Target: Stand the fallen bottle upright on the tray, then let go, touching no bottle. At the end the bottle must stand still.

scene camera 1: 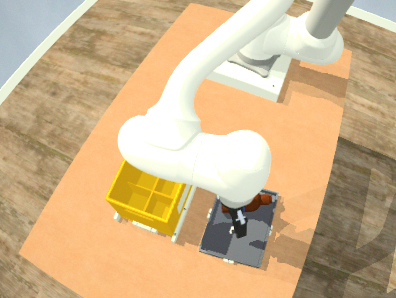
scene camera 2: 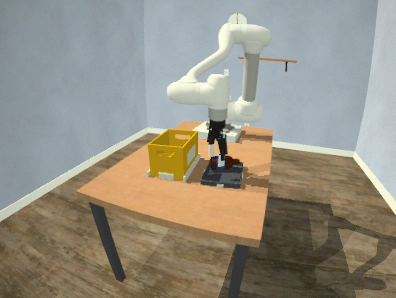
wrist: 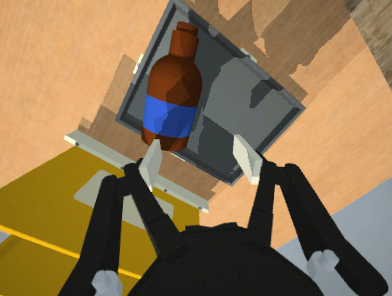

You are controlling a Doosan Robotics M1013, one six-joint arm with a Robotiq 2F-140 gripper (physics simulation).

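Frame: origin at the arm's base, x ahead, y left, z up, level; centimetres.
Seen in the pictures: gripper, between the fingertips: (scene camera 1: 228,213) (scene camera 2: 216,161) (wrist: 197,146); arm's base, origin of its link: (scene camera 1: 254,57).
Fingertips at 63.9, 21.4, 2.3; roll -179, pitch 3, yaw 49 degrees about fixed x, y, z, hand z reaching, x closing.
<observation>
Offsets run from my fingertips to a thing's top centre, as dx, dy, dz. "spot": to the spot under its first point. Level surfaces: height alone.
A brown bottle @[-7.5, +2.7, +0.5] (scene camera 1: 256,201) (scene camera 2: 231,162) (wrist: 172,82) with a blue label lies on its side on the dark grey tray @[-1.2, +4.0, -4.9] (scene camera 1: 245,252) (scene camera 2: 221,184) (wrist: 225,90). In the wrist view its neck points to the tray's far corner, and its base is near the left fingertip. My gripper (scene camera 1: 239,224) (scene camera 2: 216,156) (wrist: 197,146) is open, with nothing between the fingers. It points down over the tray beside the bottle. In scene camera 2 one fingertip overlaps the bottle; whether they touch cannot be told. The arm hides part of the bottle in scene camera 1.
A yellow crate @[+1.5, -23.4, +10.0] (scene camera 1: 140,212) (scene camera 2: 167,164) (wrist: 45,200) with compartments stands beside the tray, with a pale strip @[spot: -7.8, -14.6, -5.4] (wrist: 112,156) along its near side. Both are on the wooden table @[dz -7.5] (scene camera 1: 70,225) (scene camera 2: 125,190) (wrist: 50,65). The robot's white base plate (scene camera 1: 240,87) is at the table's back.
</observation>
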